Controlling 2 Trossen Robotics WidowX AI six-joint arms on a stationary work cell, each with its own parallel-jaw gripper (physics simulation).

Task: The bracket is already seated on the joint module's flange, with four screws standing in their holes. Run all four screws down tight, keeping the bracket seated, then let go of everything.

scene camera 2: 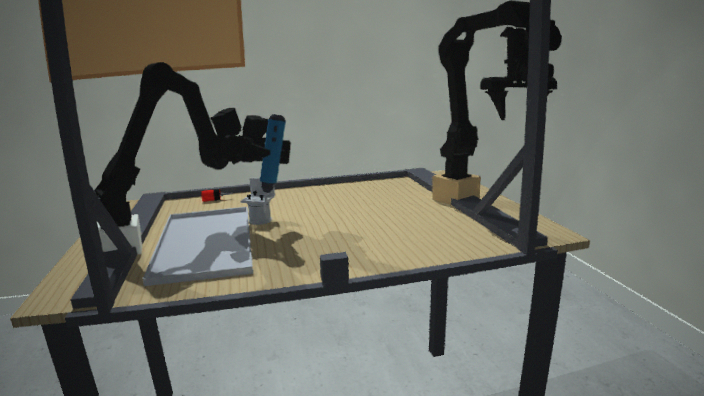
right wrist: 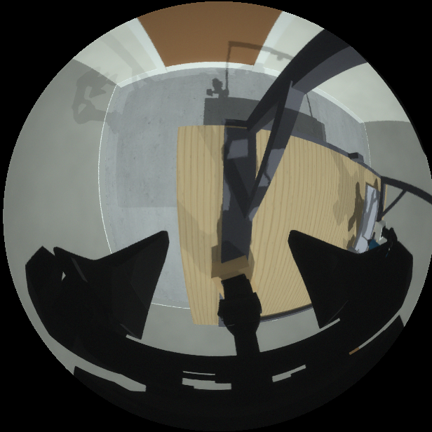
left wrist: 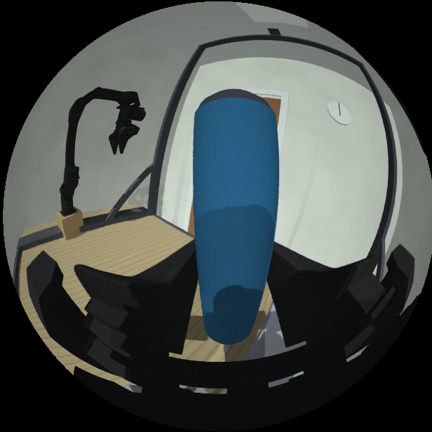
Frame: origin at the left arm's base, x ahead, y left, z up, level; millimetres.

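Where they show: left gripper, between the fingertips: (scene camera 2: 277,153); right gripper, between the fingertips: (scene camera 2: 518,119); left arm's base, origin of its link: (scene camera 2: 116,223); right arm's base, origin of its link: (scene camera 2: 456,176).
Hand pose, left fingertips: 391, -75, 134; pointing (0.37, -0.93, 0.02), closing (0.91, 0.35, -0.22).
Things, the pixels of their centre, and the offset from my left fingertips, as dx, dy, dz.
- blue screwdriver, middle of its body: (scene camera 2: 270,164) -14, +18, -29
- light grey bracket, middle of its body: (scene camera 2: 257,191) -32, +126, -121
- pale joint module, middle of its body: (scene camera 2: 259,209) -32, +126, -171
- grey tray, middle of its body: (scene camera 2: 204,239) -191, +32, -195
- black object, middle of its body: (scene camera 2: 217,194) -112, +391, -186
- dark block, middle of its body: (scene camera 2: 334,267) +19, -302, -172
My left gripper (scene camera 2: 273,151) (left wrist: 230,243) is shut on the blue screwdriver (scene camera 2: 271,162) (left wrist: 235,175) and holds it nearly upright, top leaning slightly to the picture's right. The driver's dark nose is at the right side of the light grey bracket (scene camera 2: 255,186); its bit is hidden. The bracket sits on the pale joint module (scene camera 2: 259,215), which stands upright on the table. Several small dark screws (scene camera 2: 255,193) show on the bracket; their exact seating is too small to tell. My right gripper (scene camera 2: 518,104) (left wrist: 117,153) (right wrist: 230,237) is open and empty, high above the table's right side.
A grey tray (scene camera 2: 200,276) lies left of the module, toward the front. A red and black object (scene camera 2: 210,195) lies behind the tray. Dark frame posts (scene camera 2: 536,150) rise at both table sides, and a dark block (scene camera 2: 334,270) stands at the front edge.
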